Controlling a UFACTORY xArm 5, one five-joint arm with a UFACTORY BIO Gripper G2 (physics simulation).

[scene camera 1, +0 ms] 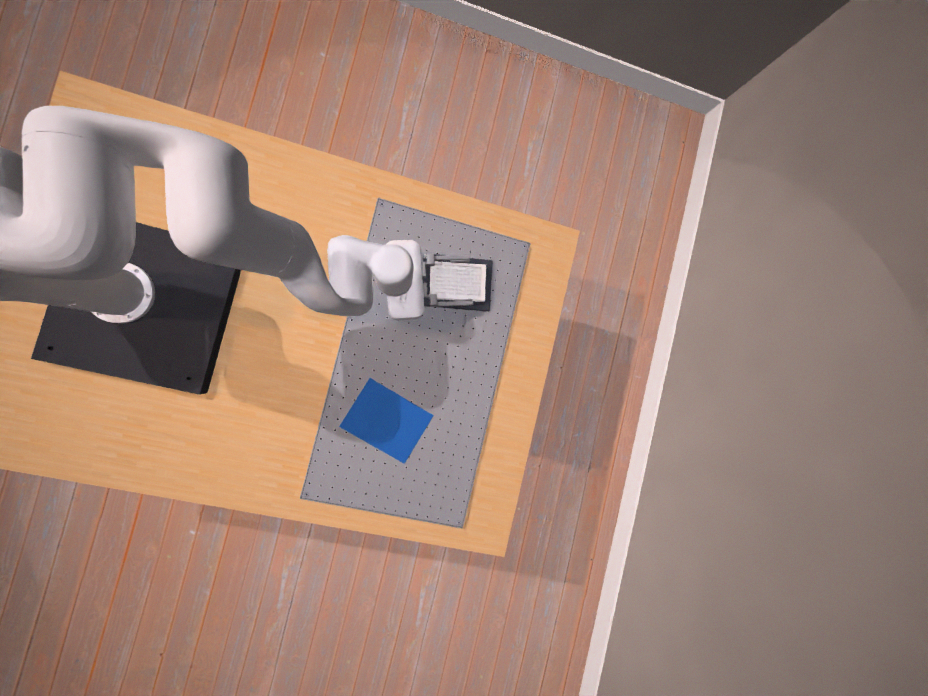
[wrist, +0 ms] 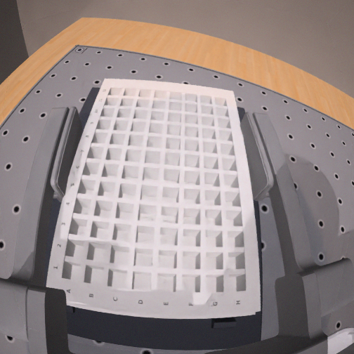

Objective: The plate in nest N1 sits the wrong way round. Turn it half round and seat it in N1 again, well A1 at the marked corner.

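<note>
The white well plate (scene camera 1: 457,282) (wrist: 162,192) is between the two fingers of my gripper (scene camera 1: 458,279) (wrist: 162,151), which is shut on its long sides. The plate is level and over the dark nest (scene camera 1: 488,301) (wrist: 165,332), roughly lined up with it. Dark nest edges show at the plate's sides and along its near end in the wrist view. Whether the plate rests on the nest floor or is slightly above it I cannot tell. In the wrist view, row letters A to H run along the near end, and well A1 is at the near left. The nest's marked corner cannot be made out.
The nest stands on a grey perforated board (scene camera 1: 449,479) (wrist: 310,135) on the wooden table (scene camera 1: 262,464) (wrist: 150,37). A blue flat rectangle (scene camera 1: 386,421) lies on the board, apart from the nest. The arm's black base plate (scene camera 1: 172,337) is at the left.
</note>
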